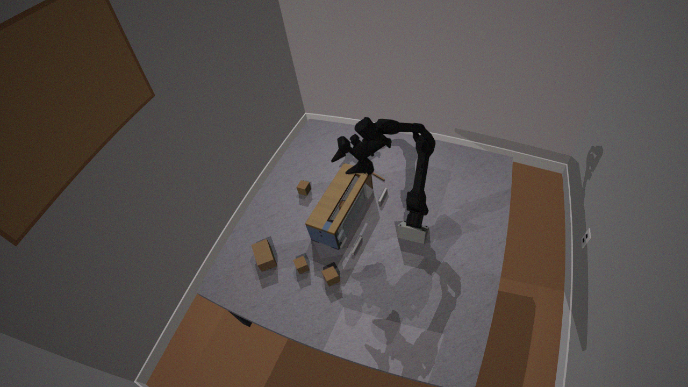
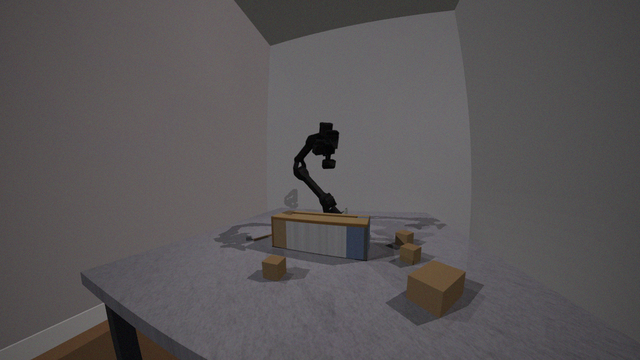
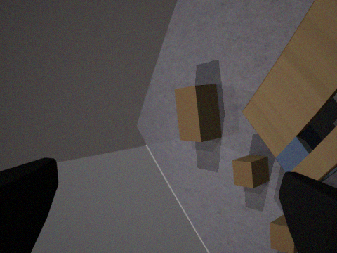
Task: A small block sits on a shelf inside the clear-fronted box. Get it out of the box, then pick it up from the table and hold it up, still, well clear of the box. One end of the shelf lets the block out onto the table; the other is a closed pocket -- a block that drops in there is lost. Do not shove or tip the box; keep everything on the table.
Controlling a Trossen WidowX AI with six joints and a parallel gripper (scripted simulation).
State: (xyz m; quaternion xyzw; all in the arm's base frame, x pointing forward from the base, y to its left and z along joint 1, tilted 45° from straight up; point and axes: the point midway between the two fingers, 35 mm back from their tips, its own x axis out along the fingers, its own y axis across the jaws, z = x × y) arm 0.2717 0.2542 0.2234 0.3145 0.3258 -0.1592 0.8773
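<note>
Now: the small brown block 290 mm below my gripper tip, 30 mm to the right of it and 30 mm ahead of it. Also, from my gripper tip: long box: 310 mm below, 40 mm to the right, 20 mm ahead.
</note>
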